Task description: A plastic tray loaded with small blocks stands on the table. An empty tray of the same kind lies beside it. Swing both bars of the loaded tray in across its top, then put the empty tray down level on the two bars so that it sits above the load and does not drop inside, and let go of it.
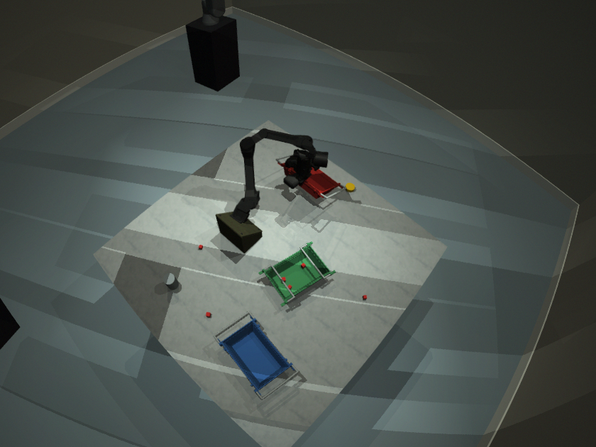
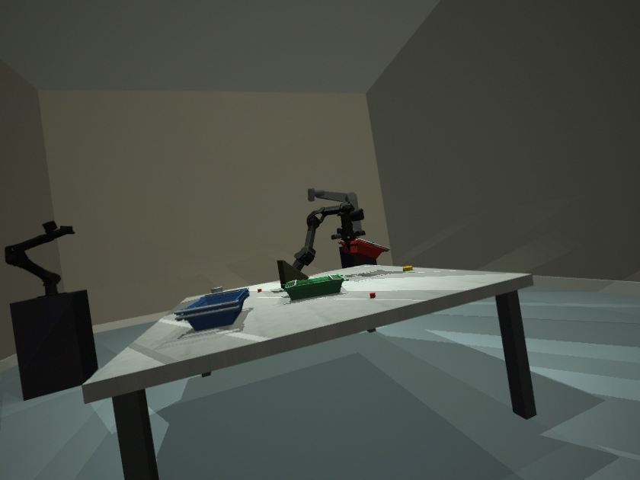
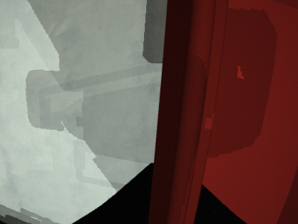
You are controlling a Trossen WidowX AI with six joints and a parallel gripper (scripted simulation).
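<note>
My gripper tip is now 70 mm to the right of the red tray and 10 mm short of it. Round my gripper tip: yellow disc (240 mm to the left, 170 mm ahead, 140 mm below); then grey cylinder (710 mm to the right, 220 mm behind, 120 mm below).
</note>
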